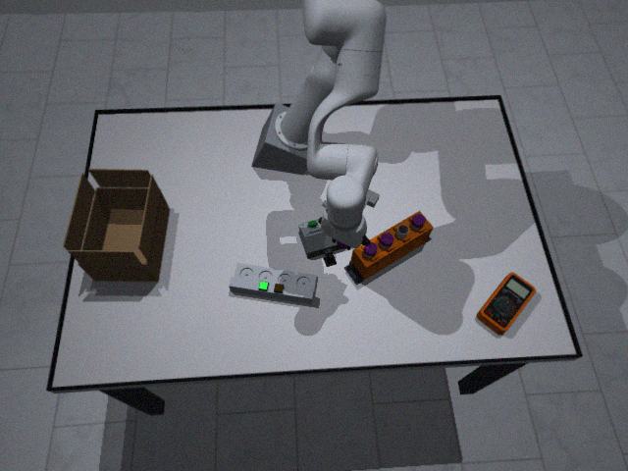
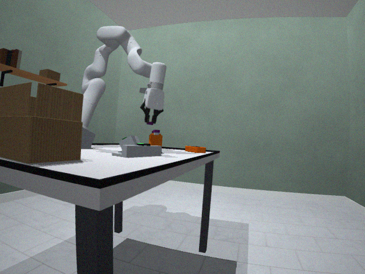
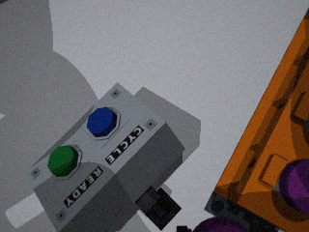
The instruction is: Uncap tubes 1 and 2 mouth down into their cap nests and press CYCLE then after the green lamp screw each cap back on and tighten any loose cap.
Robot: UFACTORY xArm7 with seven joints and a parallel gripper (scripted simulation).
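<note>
The tube 1 lies 90 mm behind my hand, 200 mm to the left of it and 60 mm below it. Also, from my hand: blue key: 110 mm behind, 40 mm to the right, 110 mm below; then purple cap: 20 mm below; then grey key housing: 90 mm behind, 60 mm to the right, 120 mm below.
</note>
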